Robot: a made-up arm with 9 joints. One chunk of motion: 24 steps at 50 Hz.
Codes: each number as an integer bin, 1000 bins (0 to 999) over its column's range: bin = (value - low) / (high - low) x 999, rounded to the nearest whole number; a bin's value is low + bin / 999 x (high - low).
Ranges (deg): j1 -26..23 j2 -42..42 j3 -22..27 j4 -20..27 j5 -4..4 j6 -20..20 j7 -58..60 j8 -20..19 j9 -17..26
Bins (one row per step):
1: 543 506 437 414 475 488 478 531 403
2: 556 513 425 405 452 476 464 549 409
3: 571 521 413 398 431 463 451 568 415
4: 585 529 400 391 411 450 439 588 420
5: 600 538 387 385 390 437 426 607 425
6: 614 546 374 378 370 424 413 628 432
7: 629 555 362 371 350 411 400 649 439
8: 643 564 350 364 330 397 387 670 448
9: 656 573 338 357 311 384 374 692 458
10: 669 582 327 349 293 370 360 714 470
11: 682 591 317 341 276 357 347 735 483
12: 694 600 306 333 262 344 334 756 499
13: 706 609 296 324 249 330 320 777 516
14: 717 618 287 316 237 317 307 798 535
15: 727 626 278 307 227 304 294 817 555
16: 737 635 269 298 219 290 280 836 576
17: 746 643 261 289 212 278 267 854 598
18: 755 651 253 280 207 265 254 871 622
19: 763 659 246 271 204 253 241 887 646
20: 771 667 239 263 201 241 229 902 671
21: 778 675 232 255 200 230 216 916 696
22: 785 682 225 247 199 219 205 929 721
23: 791 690 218 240 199 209 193 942 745
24: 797 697 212 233 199 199 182 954 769
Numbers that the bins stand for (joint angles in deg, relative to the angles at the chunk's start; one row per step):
1: 0.63 0.55 -0.57 -0.52 -0.20 -0.46 -1.54 0.73 0.35
2: 1.27 1.14 -1.15 -0.95 -0.38 -0.94 -3.19 1.43 0.60
3: 2.01 1.81 -1.74 -1.28 -0.55 -1.46 -4.73 2.17 0.86
4: 2.69 2.48 -2.38 -1.60 -0.71 -1.98 -6.15 2.95 1.08
5: 3.43 3.24 -3.02 -1.89 -0.88 -2.50 -7.68 3.70 1.29
6: 4.12 3.91 -3.66 -2.22 -1.04 -3.02 -9.22 4.52 1.59
7: 4.85 4.67 -4.24 -2.55 -1.20 -3.54 -10.75 5.34 1.90
8: 5.54 5.42 -4.83 -2.87 -1.36 -4.10 -12.29 6.16 2.28
9: 6.18 6.18 -5.42 -3.20 -1.51 -4.62 -13.82 7.02 2.71
10: 6.81 6.94 -5.96 -3.58 -1.65 -5.19 -15.48 7.87 3.23
11: 7.45 7.69 -6.45 -3.96 -1.79 -5.71 -17.01 8.69 3.79
12: 8.04 8.45 -6.99 -4.33 -1.90 -6.23 -18.55 9.51 4.48
13: 8.63 9.21 -7.48 -4.76 -2.01 -6.79 -20.20 10.33 5.21
14: 9.17 9.96 -7.92 -5.13 -2.10 -7.31 -21.74 11.15 6.03
15: 9.66 10.64 -8.36 -5.56 -2.18 -7.83 -23.27 11.89 6.89
16: 10.15 11.39 -8.81 -5.98 -2.25 -8.39 -24.93 12.64 7.79
17: 10.59 12.07 -9.20 -6.40 -2.30 -8.87 -26.46 13.34 8.74
18: 11.03 12.74 -9.59 -6.83 -2.34 -9.39 -28.00 14.00 9.77
19: 11.42 13.41 -9.93 -7.25 -2.37 -9.87 -29.53 14.63 10.81
20: 11.82 14.08 -10.28 -7.63 -2.39 -10.35 -30.95 15.21 11.88
21: 12.16 14.76 -10.62 -8.00 -2.40 -10.79 -32.49 15.76 12.96
22: 12.50 15.35 -10.96 -8.38 -2.41 -11.23 -33.79 16.27 14.03
23: 12.80 16.02 -11.31 -8.71 -2.41 -11.63 -35.20 16.77 15.07
24: 13.09 16.61 -11.60 -9.04 -2.41 -12.03 -36.50 17.24 16.10

